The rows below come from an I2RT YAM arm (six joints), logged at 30 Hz.
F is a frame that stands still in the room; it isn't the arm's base.
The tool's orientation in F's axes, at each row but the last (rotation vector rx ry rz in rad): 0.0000 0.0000 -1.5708; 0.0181 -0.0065 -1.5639; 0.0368 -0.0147 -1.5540; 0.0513 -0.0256 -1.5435; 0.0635 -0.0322 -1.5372; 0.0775 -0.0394 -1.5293; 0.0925 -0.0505 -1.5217; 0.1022 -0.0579 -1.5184; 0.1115 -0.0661 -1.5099
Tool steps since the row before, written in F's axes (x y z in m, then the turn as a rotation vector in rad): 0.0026 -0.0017 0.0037 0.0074 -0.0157 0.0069; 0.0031 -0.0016 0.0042 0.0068 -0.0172 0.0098; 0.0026 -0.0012 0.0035 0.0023 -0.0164 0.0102; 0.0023 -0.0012 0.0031 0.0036 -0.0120 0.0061; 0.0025 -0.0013 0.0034 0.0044 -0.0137 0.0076; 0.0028 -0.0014 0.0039 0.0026 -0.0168 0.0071; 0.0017 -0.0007 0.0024 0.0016 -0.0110 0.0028; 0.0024 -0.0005 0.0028 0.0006 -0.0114 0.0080; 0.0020 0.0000 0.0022 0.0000 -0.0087 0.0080
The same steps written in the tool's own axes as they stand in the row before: 0.0017 0.0026 0.0037 0.0157 0.0074 0.0069; 0.0016 0.0032 0.0042 0.0172 0.0068 0.0098; 0.0012 0.0027 0.0034 0.0163 0.0024 0.0104; 0.0012 0.0024 0.0030 0.0120 0.0036 0.0061; 0.0013 0.0027 0.0033 0.0137 0.0044 0.0076; 0.0014 0.0030 0.0037 0.0167 0.0025 0.0073; 0.0007 0.0019 0.0023 0.0110 0.0013 0.0030; 0.0006 0.0026 0.0026 0.0112 0.0009 0.0082; 0.0001 0.0022 0.0020 0.0085 0.0004 0.0082
